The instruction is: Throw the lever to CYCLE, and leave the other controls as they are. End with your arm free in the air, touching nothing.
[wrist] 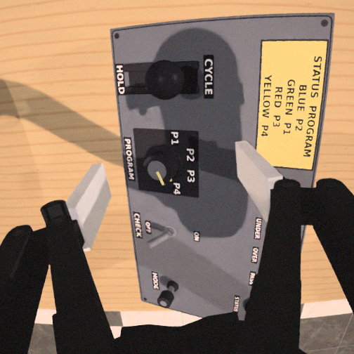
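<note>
The lever's black ball knob (165, 79) stands over its slot in the upper part of the wrist view, between the HOLD label (119, 79) at left and the CYCLE label (208, 76) at right. The ball hides the lever's shaft, so I cannot tell exactly how far along the slot its base is. My gripper (171, 169) is open, with nothing between its fingers. Its pads hang apart on either side of the program dial, and the lever is farther up the view, beyond the fingertips.
The grey panel (220, 270) lies on a wooden table (50, 60). It bears a program dial (157, 170) pointing near P4, a check toggle (161, 236) leaning towards OFF, a black mode control (166, 296) and a yellow status card (287, 140). The right finger covers part of the panel.
</note>
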